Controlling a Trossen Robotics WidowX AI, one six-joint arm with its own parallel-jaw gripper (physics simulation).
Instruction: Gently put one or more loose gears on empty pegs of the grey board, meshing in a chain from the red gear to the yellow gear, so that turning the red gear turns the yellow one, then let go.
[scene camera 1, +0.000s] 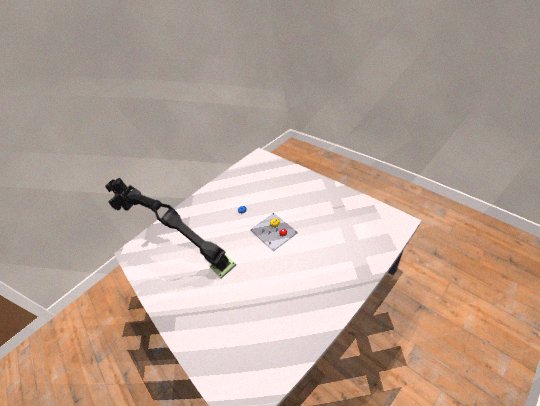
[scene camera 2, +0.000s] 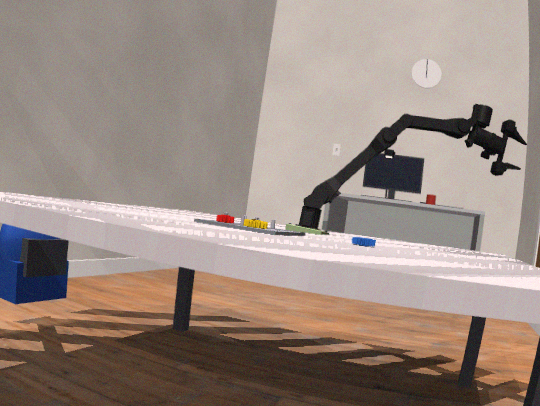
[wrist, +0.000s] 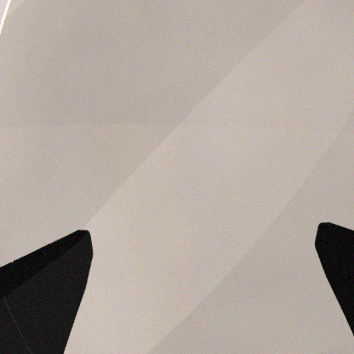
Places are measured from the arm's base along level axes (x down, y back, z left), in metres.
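Where they show: gripper, fingertip midpoint: (scene camera 1: 113, 195) (scene camera 2: 523, 156) (wrist: 207, 240); arm's base at its link origin: (scene camera 1: 222, 264) (scene camera 2: 307, 228).
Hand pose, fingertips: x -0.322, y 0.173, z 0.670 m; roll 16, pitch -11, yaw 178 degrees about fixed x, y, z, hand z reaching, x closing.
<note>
Things, the pixels of their top centre, and the offset from my fingertips.
- blue gear at its top centre: (scene camera 2: 364, 238) (scene camera 1: 241, 208) dx +0.318, dy -0.512, dz -0.472 m
- grey board at its top centre: (scene camera 2: 252, 216) (scene camera 1: 272, 227) dx +0.304, dy -0.493, dz -0.741 m
- yellow gear at its top centre: (scene camera 2: 256, 219) (scene camera 1: 274, 221) dx +0.309, dy -0.538, dz -0.717 m
- red gear at its top centre: (scene camera 2: 225, 215) (scene camera 1: 283, 231) dx +0.310, dy -0.508, dz -0.801 m
A blue gear (scene camera 1: 242, 209) (scene camera 2: 363, 242) lies loose on the table, apart from the board. The grey board (scene camera 1: 273, 246) (scene camera 2: 295, 233) lies flat on the table. On it sit the yellow gear (scene camera 1: 274, 222) (scene camera 2: 255, 224) and the red gear (scene camera 1: 283, 232) (scene camera 2: 225, 219), close to each other; whether their teeth touch is too small to tell. Several thin pegs stand on the board beside them. My gripper (scene camera 2: 523, 156) (wrist: 207, 240) is open and empty. It is raised high, far from the board and the blue gear, and points away from them towards the wall.
The arm rises from a green base plate (scene camera 1: 228, 270) (scene camera 2: 320, 231) on the white table (scene camera 1: 260, 350) (scene camera 2: 125, 235), beside the board. In scene camera 2, a grey cabinet (scene camera 2: 410, 225) with a monitor (scene camera 2: 393, 173) and a red cup (scene camera 2: 431, 199) stands beyond the table.
</note>
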